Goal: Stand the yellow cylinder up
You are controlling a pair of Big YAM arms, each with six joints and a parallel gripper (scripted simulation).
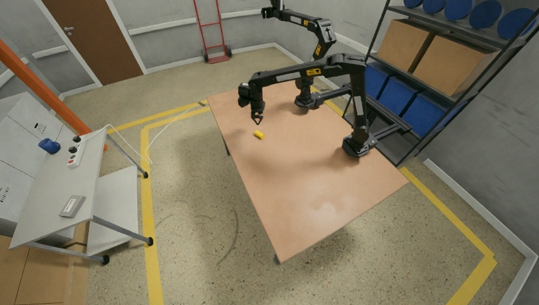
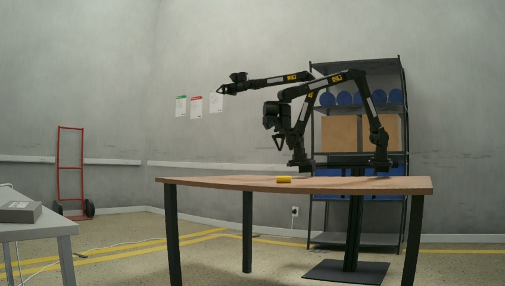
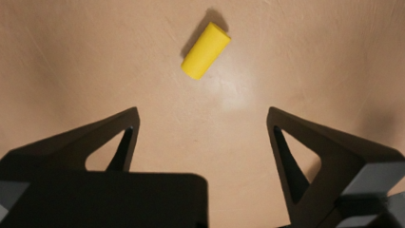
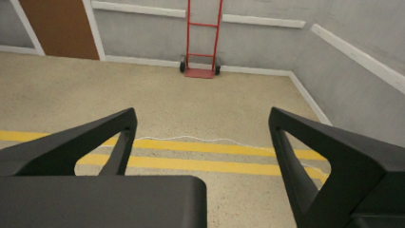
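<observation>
Right now the yellow tall cylinder is 14 cm below my left hand.
</observation>
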